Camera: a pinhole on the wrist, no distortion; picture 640 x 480 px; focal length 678.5 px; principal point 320.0 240.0 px. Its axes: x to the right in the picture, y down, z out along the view. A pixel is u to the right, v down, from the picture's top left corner.
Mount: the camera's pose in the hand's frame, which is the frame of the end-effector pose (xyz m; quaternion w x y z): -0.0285 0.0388 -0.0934 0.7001 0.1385 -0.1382 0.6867
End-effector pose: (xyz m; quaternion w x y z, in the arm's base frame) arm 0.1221 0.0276 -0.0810 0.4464 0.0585 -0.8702 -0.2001
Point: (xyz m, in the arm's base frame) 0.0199 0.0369 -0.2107
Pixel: 348 267
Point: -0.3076 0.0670 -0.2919
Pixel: 447 102
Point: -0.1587 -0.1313 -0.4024
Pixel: 142 237
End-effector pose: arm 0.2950 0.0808 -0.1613 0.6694 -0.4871 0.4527 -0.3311
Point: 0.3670 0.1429 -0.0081
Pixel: 110 352
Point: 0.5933 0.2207 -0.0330
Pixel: 408 271
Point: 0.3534 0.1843 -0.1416
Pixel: 495 416
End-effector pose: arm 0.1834 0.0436 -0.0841 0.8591 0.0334 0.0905 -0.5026
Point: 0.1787 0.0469 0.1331
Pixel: 483 281
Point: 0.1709 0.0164 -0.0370
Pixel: 301 77
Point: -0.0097 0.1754 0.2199
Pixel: outside the picture
